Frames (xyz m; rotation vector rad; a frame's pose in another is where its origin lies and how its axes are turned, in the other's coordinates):
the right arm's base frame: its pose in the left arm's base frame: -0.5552 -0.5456 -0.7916 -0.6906 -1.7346 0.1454
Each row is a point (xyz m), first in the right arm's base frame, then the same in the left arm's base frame.
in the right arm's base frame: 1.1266 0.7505 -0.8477
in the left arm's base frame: 0.3667 0.4300 0.0740
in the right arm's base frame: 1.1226 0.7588 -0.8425
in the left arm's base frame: 0.3655 0.4360 0.0654
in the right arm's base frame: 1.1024 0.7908 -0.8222
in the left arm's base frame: 0.3610 0.4570 0.0282
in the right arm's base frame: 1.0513 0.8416 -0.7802
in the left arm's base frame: 0.3473 0.4828 -0.0499
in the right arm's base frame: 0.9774 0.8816 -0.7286
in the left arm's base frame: 0.3234 0.4906 -0.1453
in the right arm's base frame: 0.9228 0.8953 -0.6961
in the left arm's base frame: 0.3051 0.4819 -0.2070
